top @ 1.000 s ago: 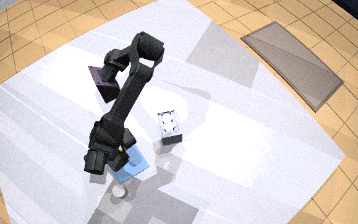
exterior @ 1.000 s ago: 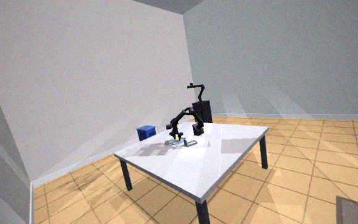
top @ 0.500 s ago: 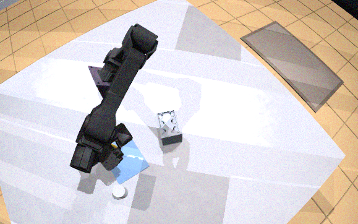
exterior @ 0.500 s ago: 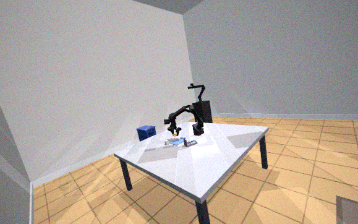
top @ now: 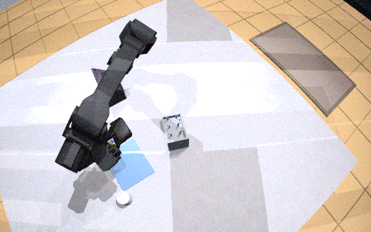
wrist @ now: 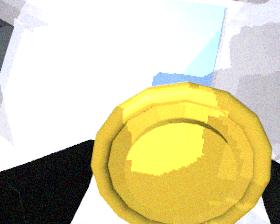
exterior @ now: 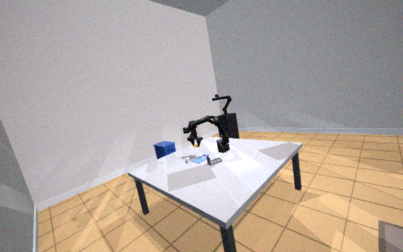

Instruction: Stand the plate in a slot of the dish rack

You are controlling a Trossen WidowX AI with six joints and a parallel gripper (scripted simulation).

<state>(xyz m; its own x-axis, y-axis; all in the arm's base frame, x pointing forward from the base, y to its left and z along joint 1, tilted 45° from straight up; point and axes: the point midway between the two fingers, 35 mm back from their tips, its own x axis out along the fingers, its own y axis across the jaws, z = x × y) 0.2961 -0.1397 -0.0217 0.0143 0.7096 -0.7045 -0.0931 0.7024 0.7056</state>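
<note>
Now: gripper tip 23 cm to the right of the grey dish rack, 12 cm above it and 1 cm past it. Also, from my gripper tip: yellow plate 1 cm above; white cup 12 cm below, 12 cm ahead, 4 cm to the right; light blue mat 14 cm below, 3 cm to the left, 1 cm ahead.
</note>
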